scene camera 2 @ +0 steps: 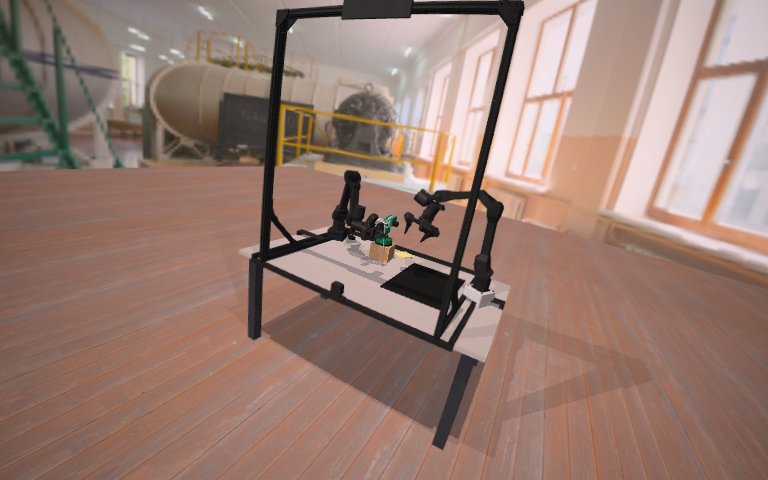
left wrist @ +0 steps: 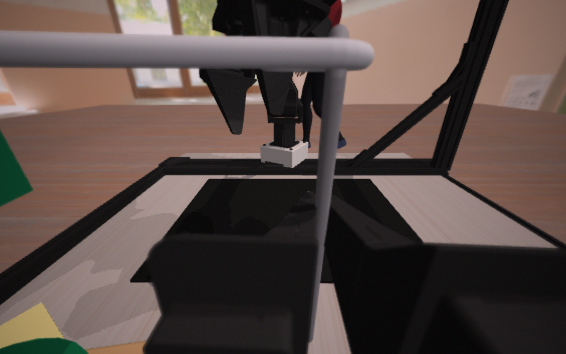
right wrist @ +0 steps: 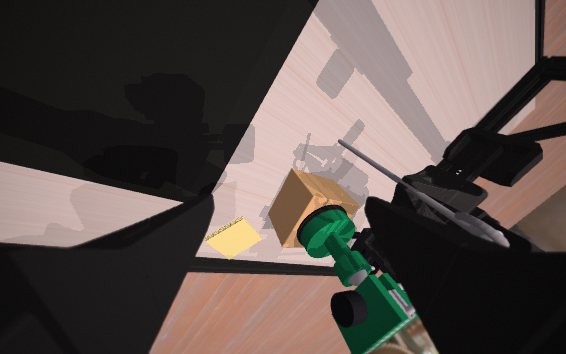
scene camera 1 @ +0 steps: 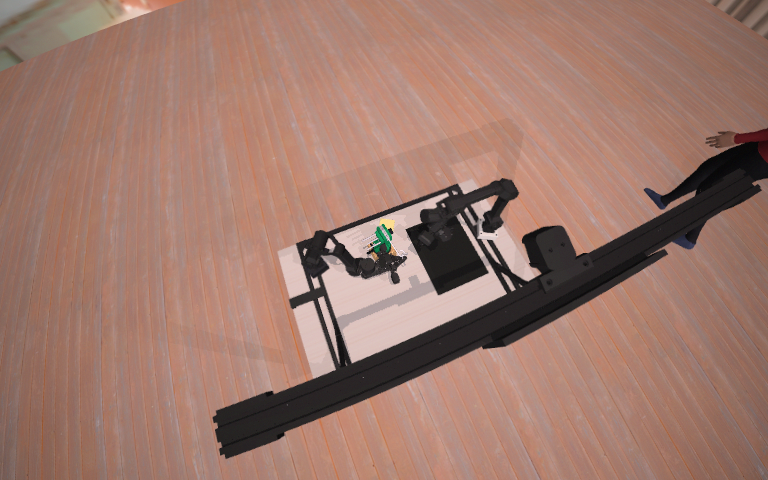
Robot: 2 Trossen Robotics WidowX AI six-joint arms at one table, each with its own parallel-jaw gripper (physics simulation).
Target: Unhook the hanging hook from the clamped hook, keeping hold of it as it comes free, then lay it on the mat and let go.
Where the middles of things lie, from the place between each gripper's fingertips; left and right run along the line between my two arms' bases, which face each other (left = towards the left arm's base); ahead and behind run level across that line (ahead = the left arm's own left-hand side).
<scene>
My right hand is 17 cm to the right of the clamped hook (left wrist: 33, 49), 5 cm below it and 1 cm short of it. The rest, counted from my right hand: tan block (right wrist: 302, 193) (20 cm to the left, 15 cm below, 5 cm ahead); then black mat (scene camera 1: 450, 264) (19 cm below, 14 cm to the right, 2 cm behind); then green base (right wrist: 327, 234) (20 cm to the left, 5 cm below, 5 cm ahead).
Now: the clamped hook 70 mm to the left of my left hand, 70 mm ahead of it and 60 mm above it. Round my left hand: tan block (130 mm below, 110 mm ahead, 100 mm to the left); black mat (240 mm to the right, 170 mm below, 50 mm ahead); green base (110 mm ahead, 100 mm to the left, 40 mm below).
</scene>
